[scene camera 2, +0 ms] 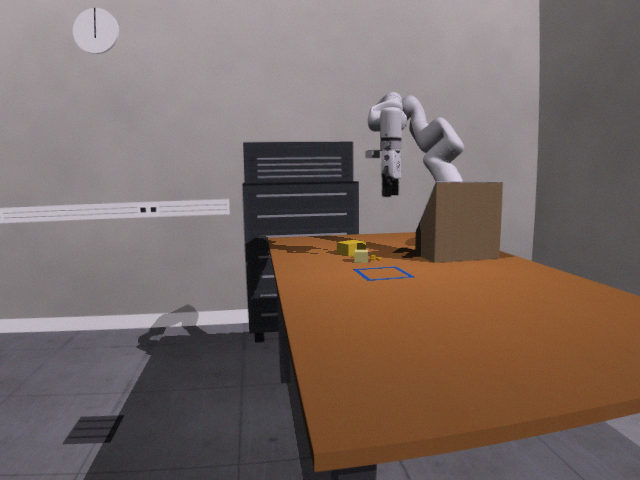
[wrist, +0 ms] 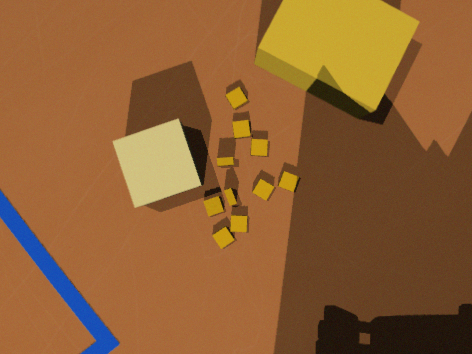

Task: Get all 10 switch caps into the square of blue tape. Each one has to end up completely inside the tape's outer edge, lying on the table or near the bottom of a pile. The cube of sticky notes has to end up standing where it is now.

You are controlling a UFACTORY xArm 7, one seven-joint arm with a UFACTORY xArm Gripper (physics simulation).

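Places are measured from the arm's base along level axes (x ahead, y left, z up), in centimetres.
Pixels of known places: gripper, fingertip midpoint: [scene camera 2: 390, 196]; arm's base, origin of the base link: [scene camera 2: 460, 204].
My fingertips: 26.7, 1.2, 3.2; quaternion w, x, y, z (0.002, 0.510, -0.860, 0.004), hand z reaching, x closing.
Note:
For each thing: its middle in the pictures, then the offset to it from my fingertips, as dx, dy, dz. Level surfaces: height alone.
- blue tape, body centre: [scene camera 2: 382, 273] +6.5, +21.1, -22.8
- larger yellow block, body centre: [wrist: 333, 43] [scene camera 2: 351, 247] +12.8, -12.0, -20.6
- table, its level: dz -22.9
Several small yellow switch caps [scene camera 2: 373, 257] [wrist: 241, 129] lie loosely scattered on the table, beside the sticky-note cube; in the wrist view two of them, a cap [wrist: 225, 161] and a cap [wrist: 230, 196], show narrow faces. The pale yellow cube of sticky notes [scene camera 2: 360, 256] [wrist: 157, 163] stands close to the left of the caps in the wrist view. The square of blue tape [scene camera 2: 363, 275] [wrist: 50, 267] lies on the table; one corner shows at the wrist view's lower left. My gripper [scene camera 2: 390, 194] is open and empty, pointing down high above the table. Its fingers do not show in the wrist view.
A larger yellow block [scene camera 2: 347, 248] [wrist: 340, 50] stands behind the cube and caps, at the wrist view's upper right. A tall brown box [scene camera 2: 467, 222] stands on the table [scene camera 2: 439, 351] near the arm's base. A dark drawer cabinet [scene camera 2: 301, 204] stands beyond the table.

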